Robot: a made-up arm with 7 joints. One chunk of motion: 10 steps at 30 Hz.
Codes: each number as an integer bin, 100 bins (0 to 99) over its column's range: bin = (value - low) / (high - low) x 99, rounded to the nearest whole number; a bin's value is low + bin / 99 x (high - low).
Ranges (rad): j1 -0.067..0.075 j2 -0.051..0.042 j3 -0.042..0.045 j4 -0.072..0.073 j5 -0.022..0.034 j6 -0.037..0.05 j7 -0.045..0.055
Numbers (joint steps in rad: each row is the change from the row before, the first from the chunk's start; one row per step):
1: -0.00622 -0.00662 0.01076 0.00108 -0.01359 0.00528 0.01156
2: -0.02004 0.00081 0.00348 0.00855 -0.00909 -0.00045 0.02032
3: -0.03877 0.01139 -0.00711 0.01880 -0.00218 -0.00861 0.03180
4: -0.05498 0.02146 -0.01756 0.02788 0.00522 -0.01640 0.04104
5: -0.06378 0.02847 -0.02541 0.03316 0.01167 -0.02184 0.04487
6: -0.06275 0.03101 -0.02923 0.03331 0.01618 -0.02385 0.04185
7: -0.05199 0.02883 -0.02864 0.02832 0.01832 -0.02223 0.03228
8: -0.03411 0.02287 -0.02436 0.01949 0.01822 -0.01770 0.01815
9: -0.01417 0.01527 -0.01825 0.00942 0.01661 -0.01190 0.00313
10: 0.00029 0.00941 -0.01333 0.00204 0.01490 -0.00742 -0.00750
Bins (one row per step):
1: 42 47 60 50 15 48 56
2: 33 55 52 55 23 42 65
3: 20 66 40 62 35 32 76
4: 8 77 28 68 48 23 85
5: 2 85 19 72 60 17 89
6: 3 87 15 72 67 15 86
7: 10 85 15 68 71 17 77
8: 23 79 20 62 71 22 63
9: 37 71 27 56 68 29 48
10: 47 64 33 51 65 34 37

